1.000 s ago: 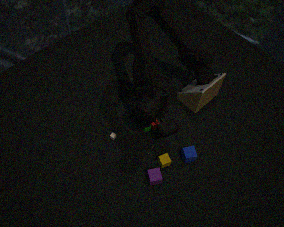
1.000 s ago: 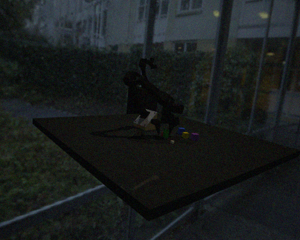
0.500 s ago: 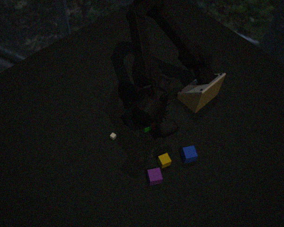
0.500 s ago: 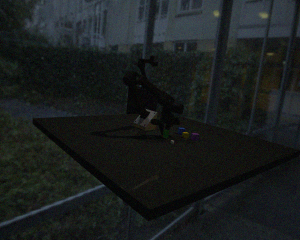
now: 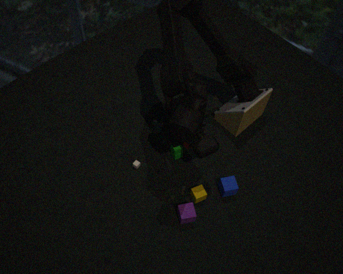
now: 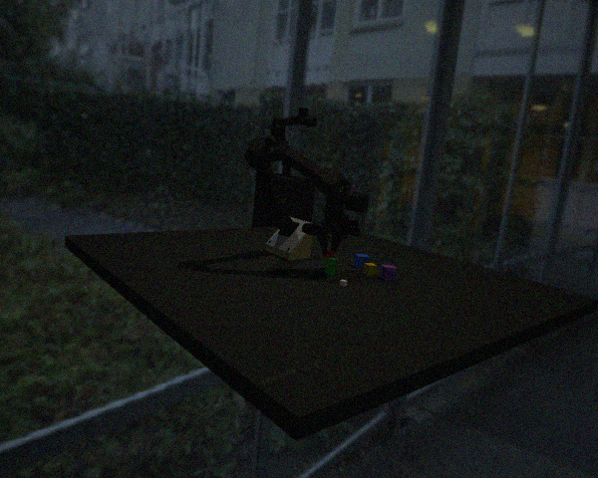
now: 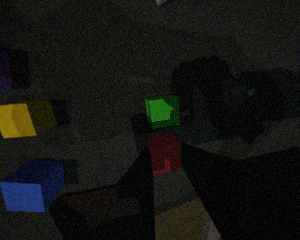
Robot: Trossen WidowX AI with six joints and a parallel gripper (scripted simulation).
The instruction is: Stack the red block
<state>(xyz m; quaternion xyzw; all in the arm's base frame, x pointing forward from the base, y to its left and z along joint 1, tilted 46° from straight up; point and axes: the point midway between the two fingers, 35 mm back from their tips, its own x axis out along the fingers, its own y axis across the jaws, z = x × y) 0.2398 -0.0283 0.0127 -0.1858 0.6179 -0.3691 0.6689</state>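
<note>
The small white cube lies 140 mm ahead of my gripper tip, 70 mm to the right of it and 40 mm below it. From my gripper tip the other things lie so: blue block (160 mm to the left, 30 mm below, 10 mm ahead); then yellow block (120 mm to the left, 80 mm ahead, 40 mm below); then red block (right at my gripper tip).
</note>
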